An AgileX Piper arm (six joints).
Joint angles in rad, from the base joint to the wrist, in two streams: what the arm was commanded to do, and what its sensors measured. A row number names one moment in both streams.
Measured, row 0:
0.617, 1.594, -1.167, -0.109, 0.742, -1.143
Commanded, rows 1 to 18:
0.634, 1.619, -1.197, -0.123, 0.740, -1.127
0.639, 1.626, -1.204, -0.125, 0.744, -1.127
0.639, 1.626, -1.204, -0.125, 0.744, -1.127
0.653, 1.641, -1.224, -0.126, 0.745, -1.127
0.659, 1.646, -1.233, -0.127, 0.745, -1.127
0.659, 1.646, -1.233, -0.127, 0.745, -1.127
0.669, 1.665, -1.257, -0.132, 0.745, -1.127
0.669, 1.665, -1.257, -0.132, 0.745, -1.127
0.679, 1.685, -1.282, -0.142, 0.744, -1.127
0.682, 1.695, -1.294, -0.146, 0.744, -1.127
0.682, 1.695, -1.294, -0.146, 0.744, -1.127
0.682, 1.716, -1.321, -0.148, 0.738, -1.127
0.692, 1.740, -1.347, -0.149, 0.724, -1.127
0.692, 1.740, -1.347, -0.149, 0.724, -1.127
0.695, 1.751, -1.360, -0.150, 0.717, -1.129
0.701, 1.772, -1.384, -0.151, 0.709, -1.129
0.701, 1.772, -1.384, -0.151, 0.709, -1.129
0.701, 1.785, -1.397, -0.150, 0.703, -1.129
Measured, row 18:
0.694, 1.757, -1.362, -0.149, 0.721, -1.128
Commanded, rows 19 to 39:
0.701, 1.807, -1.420, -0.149, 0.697, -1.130
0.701, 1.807, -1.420, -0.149, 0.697, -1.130
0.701, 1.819, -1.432, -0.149, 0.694, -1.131
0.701, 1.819, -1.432, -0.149, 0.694, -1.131
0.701, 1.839, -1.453, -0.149, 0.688, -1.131
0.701, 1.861, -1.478, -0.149, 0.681, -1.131
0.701, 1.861, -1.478, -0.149, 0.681, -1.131
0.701, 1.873, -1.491, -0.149, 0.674, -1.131
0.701, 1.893, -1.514, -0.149, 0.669, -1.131
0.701, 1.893, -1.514, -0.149, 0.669, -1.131
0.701, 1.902, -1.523, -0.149, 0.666, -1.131
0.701, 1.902, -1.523, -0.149, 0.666, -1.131
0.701, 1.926, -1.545, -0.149, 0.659, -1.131
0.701, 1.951, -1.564, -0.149, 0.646, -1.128
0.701, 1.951, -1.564, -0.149, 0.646, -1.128
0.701, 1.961, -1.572, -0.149, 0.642, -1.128
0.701, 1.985, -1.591, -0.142, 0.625, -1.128
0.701, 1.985, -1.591, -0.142, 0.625, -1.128
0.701, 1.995, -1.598, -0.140, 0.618, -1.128
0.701, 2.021, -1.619, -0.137, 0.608, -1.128
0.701, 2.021, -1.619, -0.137, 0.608, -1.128
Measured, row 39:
0.698, 1.992, -1.590, -0.145, 0.632, -1.128
